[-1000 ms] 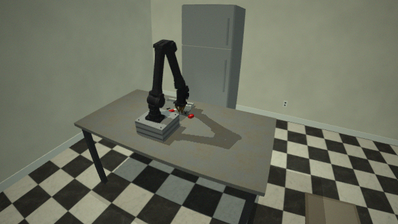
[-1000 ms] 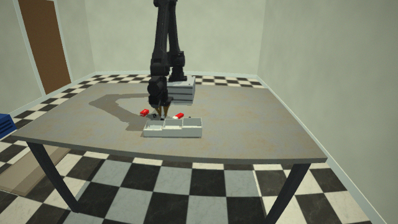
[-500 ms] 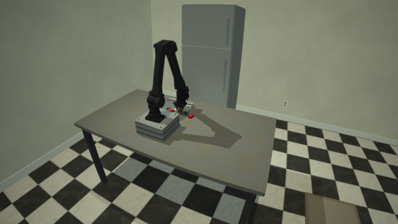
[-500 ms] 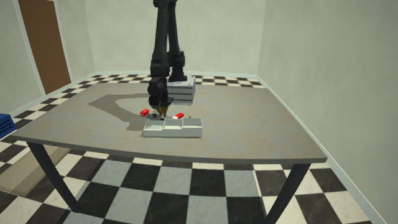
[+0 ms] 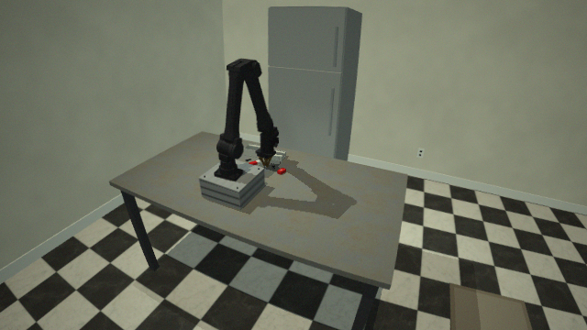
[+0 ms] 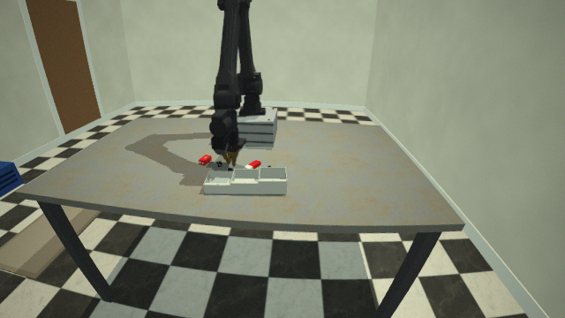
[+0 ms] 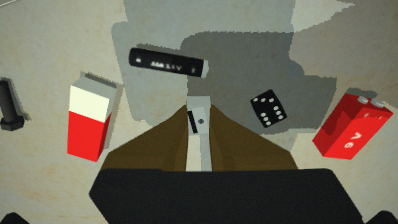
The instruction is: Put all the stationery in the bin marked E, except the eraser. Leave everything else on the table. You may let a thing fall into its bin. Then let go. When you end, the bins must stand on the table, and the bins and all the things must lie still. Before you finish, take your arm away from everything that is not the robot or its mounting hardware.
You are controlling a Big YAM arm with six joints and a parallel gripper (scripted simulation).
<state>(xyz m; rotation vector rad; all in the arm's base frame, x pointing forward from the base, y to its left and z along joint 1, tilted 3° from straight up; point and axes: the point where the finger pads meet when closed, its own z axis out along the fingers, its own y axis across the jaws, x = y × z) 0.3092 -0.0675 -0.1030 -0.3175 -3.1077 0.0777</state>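
The black AAA battery lies 40 mm ahead of my hand and 10 mm to the left of it. The rest, counted from my hand: red item: 20 mm ahead, 70 mm to the left; grey pencil sharpener: right at my hand; black die: 50 mm to the right.
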